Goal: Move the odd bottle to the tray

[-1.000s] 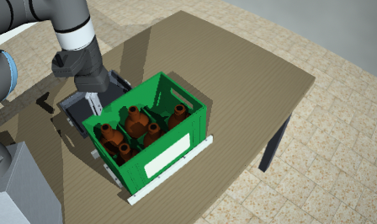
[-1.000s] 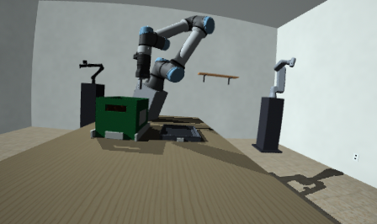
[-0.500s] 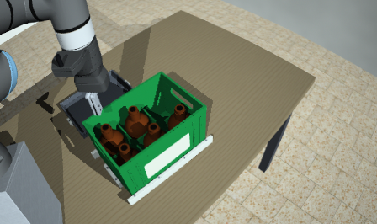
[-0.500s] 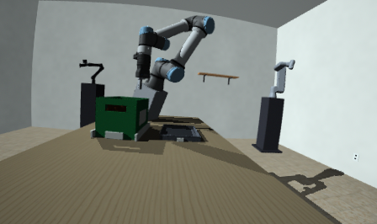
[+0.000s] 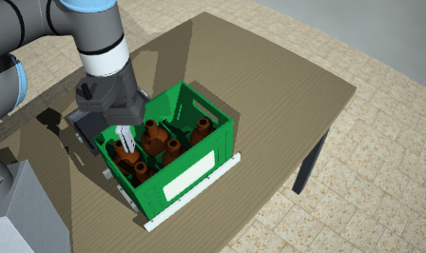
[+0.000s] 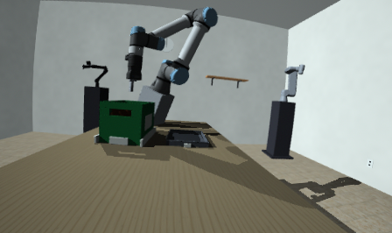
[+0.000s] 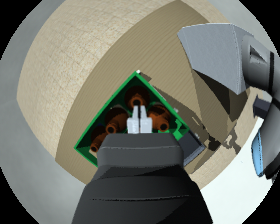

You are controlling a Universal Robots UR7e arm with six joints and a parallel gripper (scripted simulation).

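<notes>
Now: hand 16 cm above the crate, 9 cm short of it and 4 cm to the right of it. The rest, counted from my hand: dark grey tray (33 cm to the left, 23 cm below, 5 cm ahead).
</notes>
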